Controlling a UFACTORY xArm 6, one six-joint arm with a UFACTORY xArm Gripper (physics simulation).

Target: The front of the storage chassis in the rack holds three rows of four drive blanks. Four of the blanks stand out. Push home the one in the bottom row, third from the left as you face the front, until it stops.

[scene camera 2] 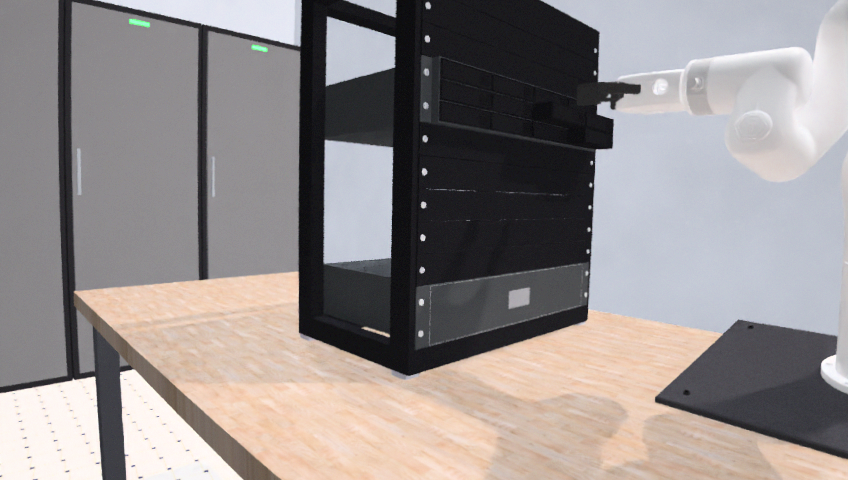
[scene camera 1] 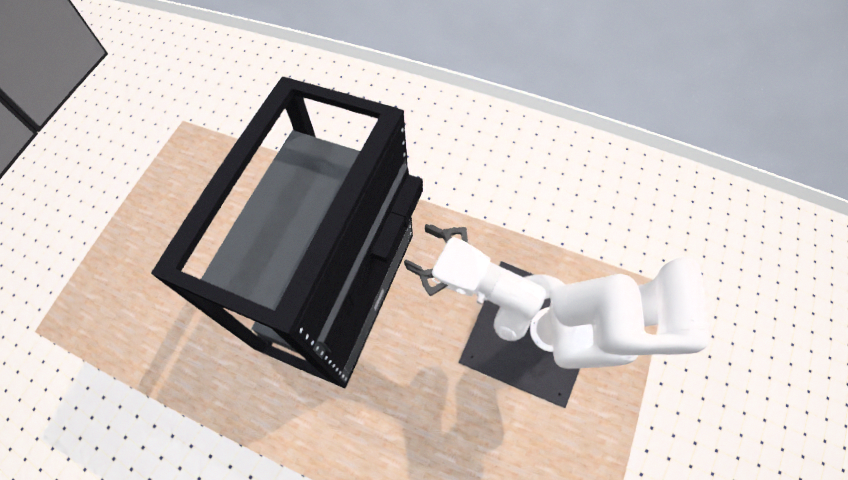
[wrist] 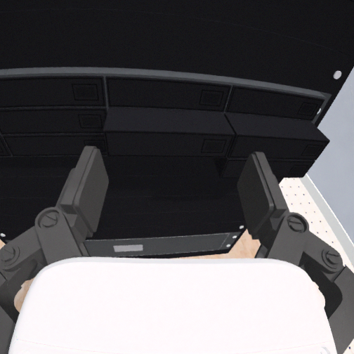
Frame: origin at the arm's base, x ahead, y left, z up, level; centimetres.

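Seen in the pictures: gripper, fingertip midpoint: [scene camera 2: 595,97] [scene camera 1: 415,244].
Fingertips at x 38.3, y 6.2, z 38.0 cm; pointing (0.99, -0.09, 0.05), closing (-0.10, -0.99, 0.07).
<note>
A point is followed by its place in that frame.
The black rack [scene camera 1: 230,178] {x 73.6, y 14.1, z 55.8 cm} [scene camera 2: 406,237] {x 48.6, y 36.6, z 15.9 cm} holds the storage chassis [scene camera 2: 429,89] {x 47.6, y 33.9, z 35.9 cm} [wrist: 165,74]. In the wrist view, the middle row's third blank [wrist: 167,143] [scene camera 1: 389,236] {x 44.4, y 6.1, z 37.2 cm} and fourth blank [wrist: 272,146] stand out, as does the bottom row's fourth blank [wrist: 265,168] [scene camera 2: 598,132] {x 43.3, y -4.7, z 34.1 cm}. The bottom row's third blank does not show in the wrist view; the middle blank above covers its place, so how far it stands out cannot be told. My gripper [scene camera 1: 419,245] {x 38.3, y 6.2, z 38.0 cm} [scene camera 2: 586,93] {x 38.3, y 6.2, z 38.0 cm} [wrist: 174,165] is open and empty, in front of the right part of the chassis, with fingertips apart from the blanks in scene camera 1.
A lower grey unit [scene camera 2: 476,309] {x 47.8, y 22.7, z 4.3 cm} [wrist: 175,247] sits at the rack's bottom. The rack stands on the wooden table [scene camera 1: 410,333] {x 37.3, y 15.0, z -3.9 cm} [scene camera 2: 267,368] {x 64.5, y 49.2, z -3.9 cm}. The arm's black base plate [scene camera 1: 511,368] {x 7.1, y 14.1, z -2.4 cm} [scene camera 2: 743,380] {x 13.8, y 8.0, z -1.5 cm} is in front of it. Grey cabinets [scene camera 2: 136,178] stand behind.
</note>
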